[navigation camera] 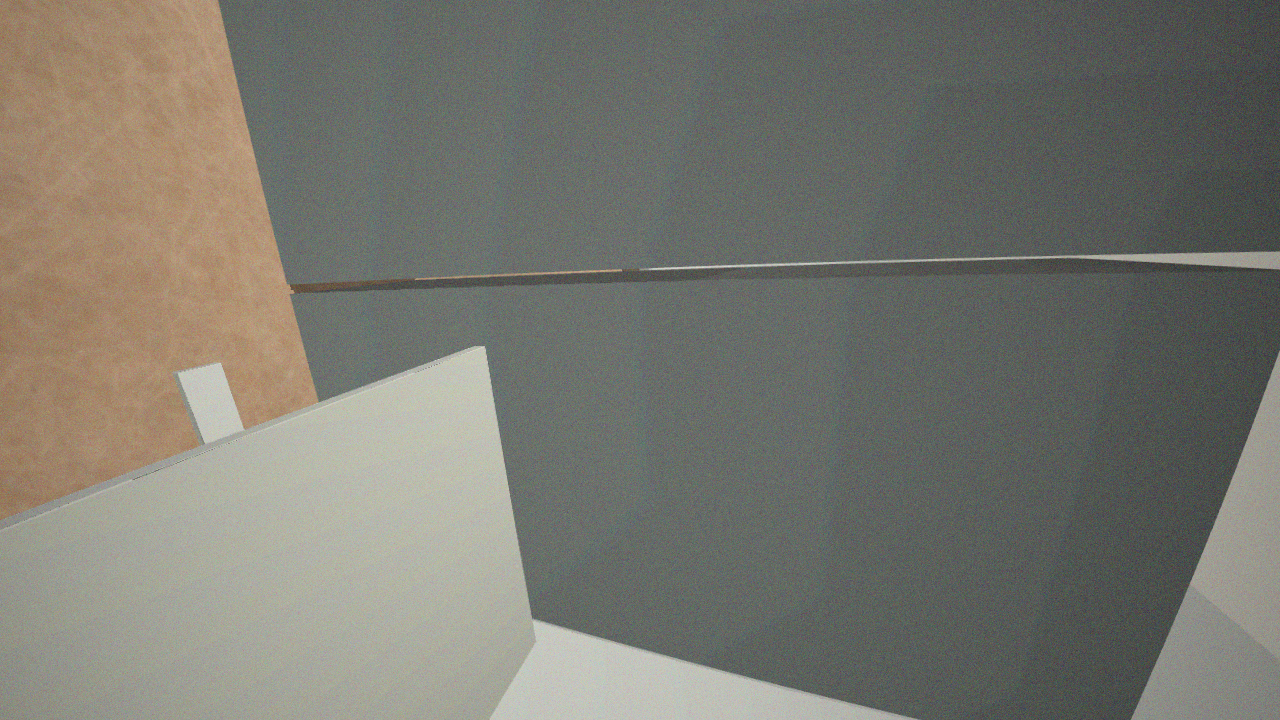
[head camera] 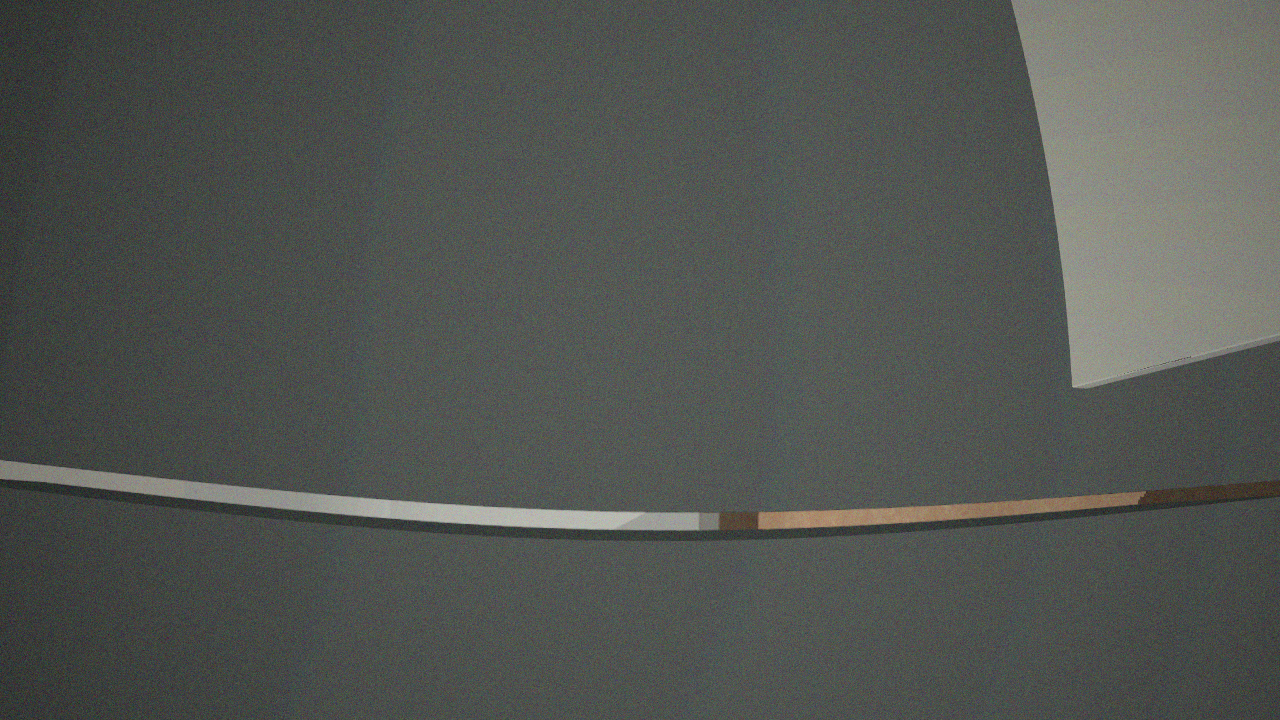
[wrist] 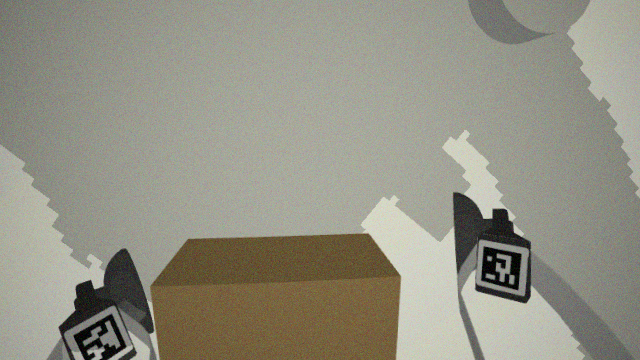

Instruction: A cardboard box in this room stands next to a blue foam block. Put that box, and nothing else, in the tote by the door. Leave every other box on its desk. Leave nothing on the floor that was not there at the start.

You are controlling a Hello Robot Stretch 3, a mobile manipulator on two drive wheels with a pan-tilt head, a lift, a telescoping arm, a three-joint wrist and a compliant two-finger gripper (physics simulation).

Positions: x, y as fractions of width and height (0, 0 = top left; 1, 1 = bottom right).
I see my gripper (wrist: 0.46, 0.69), a brown cardboard box (wrist: 0.53, 0.80) and a white desk (navigation camera: 0.28, 0.76).
The white desk is seen too in the head camera view (head camera: 0.90, 0.18) and in the wrist view (wrist: 0.21, 0.37).
